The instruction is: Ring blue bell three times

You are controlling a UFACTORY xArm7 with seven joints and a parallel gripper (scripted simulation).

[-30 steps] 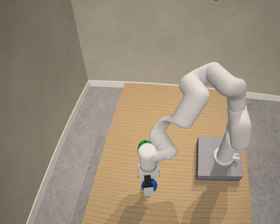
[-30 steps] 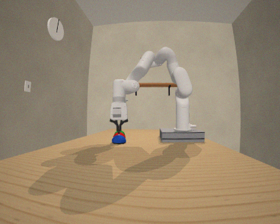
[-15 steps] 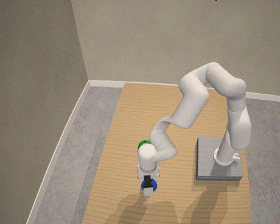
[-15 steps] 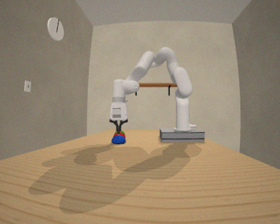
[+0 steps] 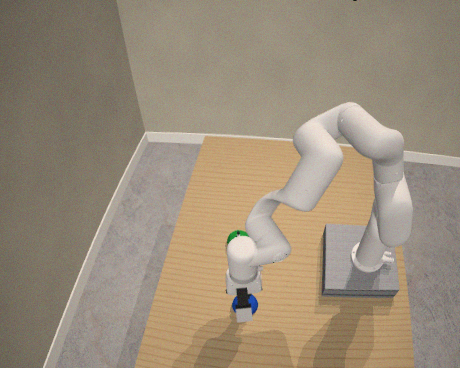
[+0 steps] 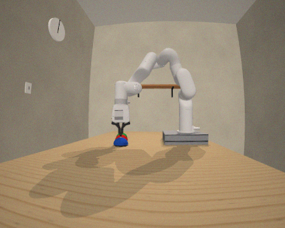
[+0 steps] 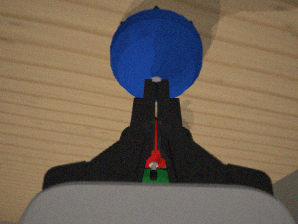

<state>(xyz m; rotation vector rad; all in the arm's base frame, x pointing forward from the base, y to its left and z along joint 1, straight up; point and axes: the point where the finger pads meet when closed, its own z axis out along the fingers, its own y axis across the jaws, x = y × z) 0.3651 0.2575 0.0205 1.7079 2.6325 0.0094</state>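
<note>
My gripper is now 4 cm above the blue bell. Also, from my hand: green bell 10 cm ahead, 24 cm to the right, 4 cm below; red bell 5 cm ahead, 12 cm to the right, 4 cm below.
</note>
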